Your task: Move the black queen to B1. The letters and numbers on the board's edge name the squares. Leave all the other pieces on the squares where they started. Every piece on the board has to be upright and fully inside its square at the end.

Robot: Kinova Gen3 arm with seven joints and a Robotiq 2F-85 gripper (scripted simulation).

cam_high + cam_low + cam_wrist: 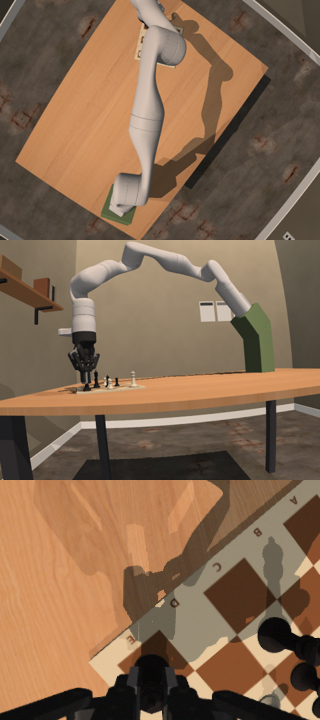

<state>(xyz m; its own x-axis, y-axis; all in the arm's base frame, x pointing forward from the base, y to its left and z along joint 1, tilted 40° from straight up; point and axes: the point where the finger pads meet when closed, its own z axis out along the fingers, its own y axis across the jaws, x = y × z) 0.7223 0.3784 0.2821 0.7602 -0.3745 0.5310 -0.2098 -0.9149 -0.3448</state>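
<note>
Now: the black bishop 4 cm behind my hand, 11 cm to the right of it and 2 cm below it. Also, from my hand: tall white piece: 14 cm behind, 7 cm to the right, 2 cm below; then black queen: 1 cm below; then chessboard: 3 cm behind, 11 cm to the right, 4 cm below.
</note>
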